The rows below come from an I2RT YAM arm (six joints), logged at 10 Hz.
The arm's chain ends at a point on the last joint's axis. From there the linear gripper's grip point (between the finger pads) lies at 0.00 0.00 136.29 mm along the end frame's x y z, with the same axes.
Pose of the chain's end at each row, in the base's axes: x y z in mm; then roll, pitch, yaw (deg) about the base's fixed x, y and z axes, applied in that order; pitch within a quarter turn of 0, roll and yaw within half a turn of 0:
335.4 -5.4 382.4 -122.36 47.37 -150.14
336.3 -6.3 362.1 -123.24 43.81 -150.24
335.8 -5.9 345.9 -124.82 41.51 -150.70
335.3 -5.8 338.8 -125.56 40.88 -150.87
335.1 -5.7 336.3 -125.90 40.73 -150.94
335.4 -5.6 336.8 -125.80 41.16 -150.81
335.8 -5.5 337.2 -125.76 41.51 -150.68
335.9 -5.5 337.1 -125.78 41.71 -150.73
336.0 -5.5 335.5 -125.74 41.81 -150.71
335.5 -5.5 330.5 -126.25 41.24 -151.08
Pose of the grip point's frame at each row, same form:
439.3 -78.5 333.0 -122.36 47.37 -150.14
437.8 -79.6 308.2 -123.24 43.81 -150.24
435.5 -78.2 287.6 -124.82 41.51 -150.70
434.6 -77.4 278.9 -125.56 40.88 -150.87
434.3 -76.9 275.7 -125.90 40.73 -150.94
435.1 -76.5 276.8 -125.80 41.16 -150.81
436.0 -76.1 277.6 -125.76 41.51 -150.68
436.2 -76.0 277.6 -125.78 41.71 -150.73
436.4 -76.0 276.2 -125.74 41.81 -150.71
435.2 -76.0 269.9 -126.25 41.24 -151.08

